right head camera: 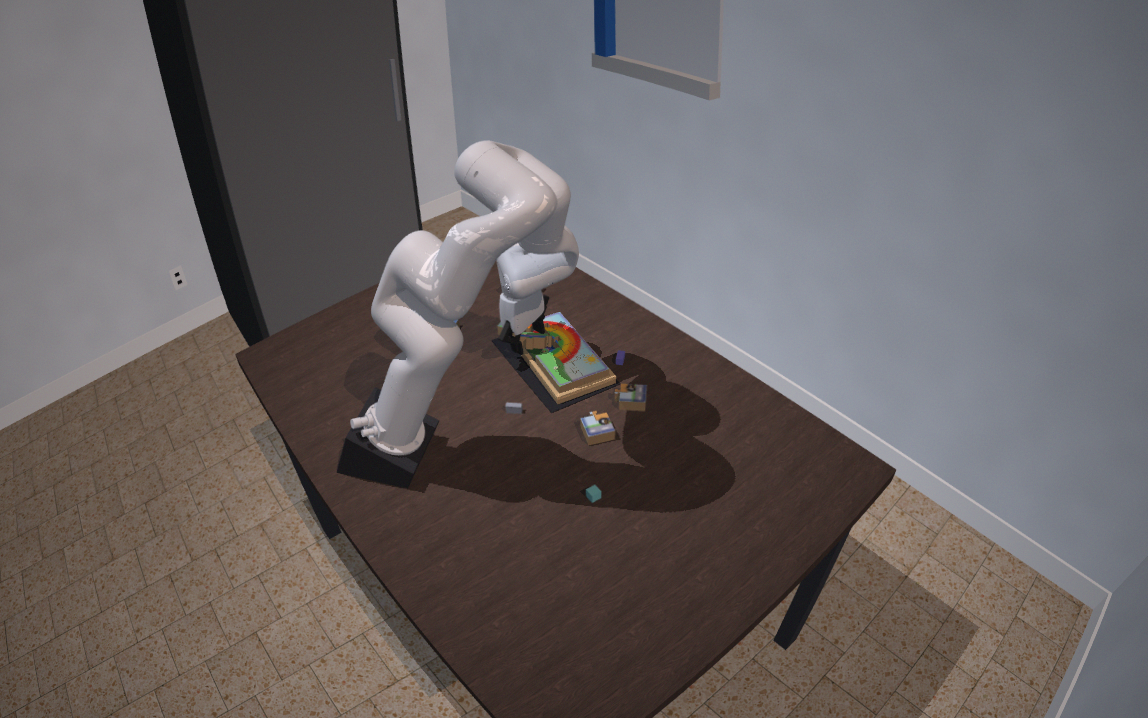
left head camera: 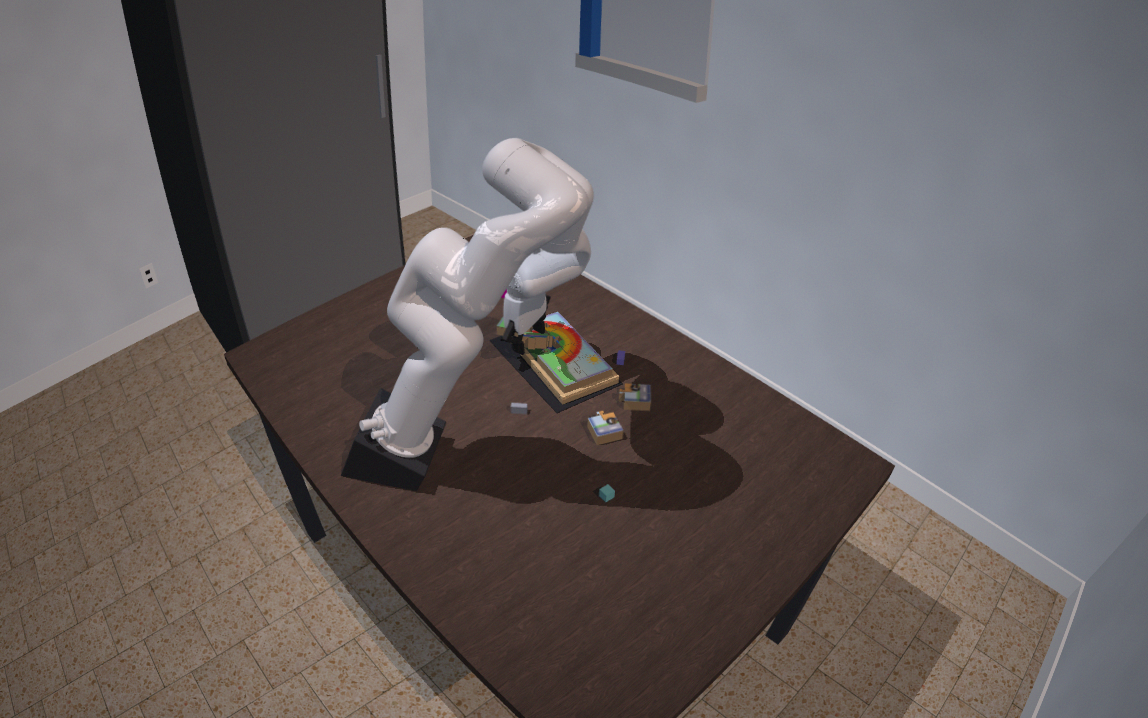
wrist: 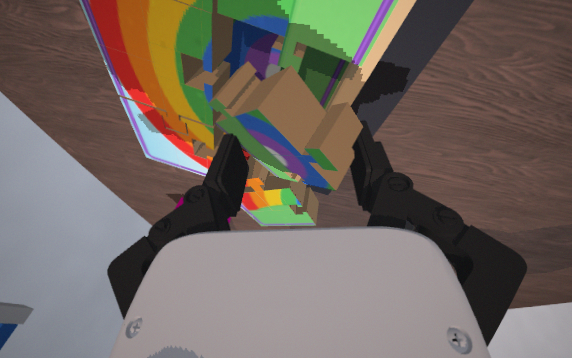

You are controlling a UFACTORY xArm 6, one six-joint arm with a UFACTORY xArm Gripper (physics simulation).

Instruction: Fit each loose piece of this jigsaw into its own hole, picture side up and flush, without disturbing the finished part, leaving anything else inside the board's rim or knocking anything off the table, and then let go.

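Frame: origin at the arm's base, x ahead, y left, z up, level; metres.
Seen in the pictures: gripper, fingertip midpoint: (right head camera: 528, 341) (left head camera: 528, 341) (wrist: 295, 146); arm's base at its link origin: (right head camera: 393, 428) (left head camera: 401, 430).
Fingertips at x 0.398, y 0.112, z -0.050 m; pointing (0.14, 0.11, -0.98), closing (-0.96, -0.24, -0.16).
Pixels of each thing's top centre, then the offset from my fingertips to it. Level surfaces: height alone.
- green rainbow-centre piece at its top centre: (wrist: 270, 170) (left head camera: 536, 330) (right head camera: 534, 330) dx +0.008, dy -0.018, dz +0.036 m
- rainbow corner piece at its top centre: (wrist: 268, 206) (left head camera: 516, 321) (right head camera: 517, 322) dx +0.013, dy +0.063, dz +0.013 m
- dark mat at its surface level: dz -0.032 m
- grey block at its top centre: (left head camera: 519, 405) (right head camera: 513, 404) dx -0.136, dy -0.140, dz -0.015 m
- purple block at its top centre: (right head camera: 620, 354) (left head camera: 620, 354) dx +0.143, dy -0.151, dz -0.018 m
- teal cube at its top centre: (right head camera: 593, 490) (left head camera: 607, 489) dx -0.154, dy -0.426, dz -0.014 m
- table at its surface level: dz -0.034 m
- magenta object at its top centre: (wrist: 190, 243) dx +0.122, dy +0.208, dz +0.025 m
The jigsaw board (left head camera: 585, 390) (right head camera: 582, 390) (wrist: 384, 37) shows a rainbow picture, with open holes near the gripper. My gripper (left head camera: 534, 340) (right head camera: 531, 340) (wrist: 294, 146) is low over this end, its fingers shut on the thick blue, purple and green rainbow-centre piece (left head camera: 537, 342) (right head camera: 535, 342) (wrist: 290, 107), which is tilted over the hole. Its lower contact is hidden. A rainbow corner piece (wrist: 287, 216) lies beyond it in the wrist view. Two more loose pieces, one (left head camera: 606, 430) (right head camera: 597, 430) and another (left head camera: 637, 397) (right head camera: 633, 398), lie picture side up on the table beside the board.
A dark mat (left head camera: 559, 406) (wrist: 440, 20) lies under the board. A grey block (left head camera: 518, 408) (right head camera: 513, 408), a purple block (left head camera: 620, 358) (right head camera: 620, 358) and a teal cube (left head camera: 607, 492) (right head camera: 593, 493) stand on the table (left head camera: 677, 592). A magenta object (wrist: 181, 201) shows behind the left finger.
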